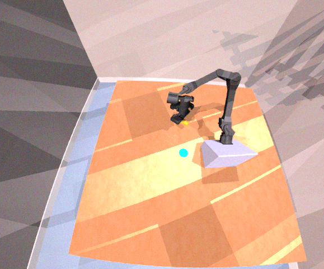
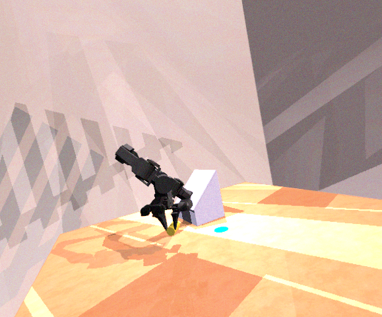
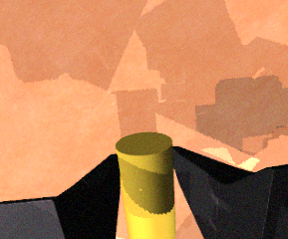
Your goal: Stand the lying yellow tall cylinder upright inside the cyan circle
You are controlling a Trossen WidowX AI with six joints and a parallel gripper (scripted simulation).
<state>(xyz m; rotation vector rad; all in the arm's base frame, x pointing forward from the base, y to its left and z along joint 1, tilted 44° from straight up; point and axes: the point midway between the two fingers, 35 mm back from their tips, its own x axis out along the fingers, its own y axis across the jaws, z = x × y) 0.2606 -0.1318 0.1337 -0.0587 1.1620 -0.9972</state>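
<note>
The cyan circle lies 210 mm to the left of my gripper tip, 70 mm below it and 10 mm behind it. From my gripper tip the other things lie so: yellow tall cylinder 20 mm to the left, 20 mm behind.
</note>
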